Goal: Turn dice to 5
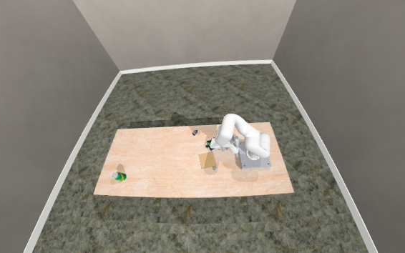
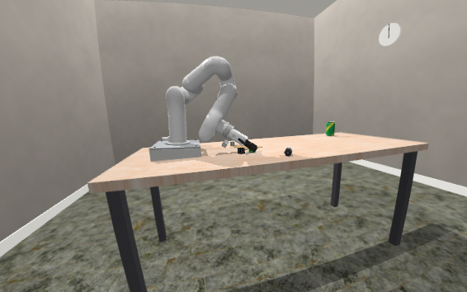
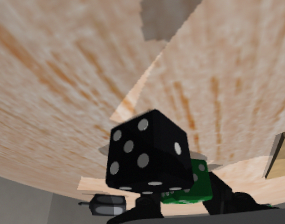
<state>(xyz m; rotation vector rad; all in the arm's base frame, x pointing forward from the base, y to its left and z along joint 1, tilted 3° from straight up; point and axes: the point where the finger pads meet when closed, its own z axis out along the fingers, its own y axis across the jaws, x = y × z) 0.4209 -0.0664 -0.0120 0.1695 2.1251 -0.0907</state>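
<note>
Now: the green die 10 mm below my hand and 10 mm behind it. Round my hand: dark tool 150 mm ahead, 130 mm to the right, 10 mm below; tan mat 150 mm to the left, 20 mm below, 10 mm behind; black die 70 mm behind, 20 mm to the right, 10 mm below.
</note>
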